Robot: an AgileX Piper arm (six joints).
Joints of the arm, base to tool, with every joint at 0 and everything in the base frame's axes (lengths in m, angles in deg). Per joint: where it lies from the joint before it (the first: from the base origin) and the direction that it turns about. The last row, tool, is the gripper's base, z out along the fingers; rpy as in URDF.
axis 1: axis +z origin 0 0 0.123
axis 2: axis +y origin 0 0 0
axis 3: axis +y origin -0.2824 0 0.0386
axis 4: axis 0.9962 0 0.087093 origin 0.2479 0 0.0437
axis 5: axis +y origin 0 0 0
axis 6: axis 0.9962 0 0.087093 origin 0.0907 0 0.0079
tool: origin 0 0 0 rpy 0 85 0
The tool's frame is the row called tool.
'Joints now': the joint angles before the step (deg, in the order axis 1, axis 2, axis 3, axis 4, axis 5, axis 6). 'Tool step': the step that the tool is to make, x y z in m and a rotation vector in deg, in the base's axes. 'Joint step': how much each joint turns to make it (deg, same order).
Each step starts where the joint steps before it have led.
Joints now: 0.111, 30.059, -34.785, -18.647, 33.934, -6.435
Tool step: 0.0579, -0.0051, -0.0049, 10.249, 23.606, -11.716
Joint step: -0.003, 20.660, -11.344, 1.118, 17.555, 10.942
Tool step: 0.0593, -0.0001, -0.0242, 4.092, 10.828, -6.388
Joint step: 0.007, 16.550, -6.134, 0.329, 2.199, 7.074
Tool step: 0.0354, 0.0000, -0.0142, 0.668, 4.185, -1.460
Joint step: -0.014, 9.052, -4.616, 0.023, 0.135, 1.596
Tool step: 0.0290, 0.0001, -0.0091, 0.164, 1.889, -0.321
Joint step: -0.001, 6.760, -4.579, -0.001, -0.202, 0.419
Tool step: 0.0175, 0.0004, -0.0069, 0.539, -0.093, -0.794
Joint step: 0.007, 3.812, -2.452, -0.005, -1.210, 1.260
